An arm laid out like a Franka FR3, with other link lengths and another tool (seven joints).
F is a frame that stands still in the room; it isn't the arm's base.
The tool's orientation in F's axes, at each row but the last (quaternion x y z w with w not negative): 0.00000, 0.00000, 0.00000, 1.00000; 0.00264, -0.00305, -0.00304, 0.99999; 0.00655, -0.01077, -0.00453, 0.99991; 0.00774, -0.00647, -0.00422, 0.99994; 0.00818, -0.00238, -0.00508, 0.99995; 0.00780, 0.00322, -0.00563, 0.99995; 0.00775, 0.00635, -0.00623, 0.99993; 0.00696, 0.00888, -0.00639, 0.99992
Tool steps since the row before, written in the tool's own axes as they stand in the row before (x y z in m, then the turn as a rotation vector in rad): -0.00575, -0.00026, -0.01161, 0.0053, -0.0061, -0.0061; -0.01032, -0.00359, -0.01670, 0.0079, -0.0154, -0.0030; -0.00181, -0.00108, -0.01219, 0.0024, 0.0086, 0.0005; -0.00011, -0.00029, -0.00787, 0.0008, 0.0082, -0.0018; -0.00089, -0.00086, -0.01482, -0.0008, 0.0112, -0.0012; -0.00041, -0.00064, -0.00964, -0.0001, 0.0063, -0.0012; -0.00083, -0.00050, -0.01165, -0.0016, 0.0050, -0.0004; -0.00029, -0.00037, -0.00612, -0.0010, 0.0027, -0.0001
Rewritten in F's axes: -0.00575, -0.00026, -0.01161, 0.0053, -0.0061, -0.0061; -0.01024, -0.00344, -0.01678, 0.0078, -0.0154, -0.0030; -0.00156, -0.00090, -0.01224, 0.0025, 0.0086, 0.0007; -0.00001, -0.00017, -0.00787, 0.0009, 0.0082, -0.0017; -0.00083, -0.00061, -0.01484, -0.0007, 0.0112, -0.0010; -0.00048, -0.00048, -0.00965, 0.0000, 0.0063, -0.0011; -0.00098, -0.00031, -0.01164, -0.0015, 0.0050, -0.0003; -0.00040, -0.00028, -0.00612, -0.0010, 0.0027, 0.0000
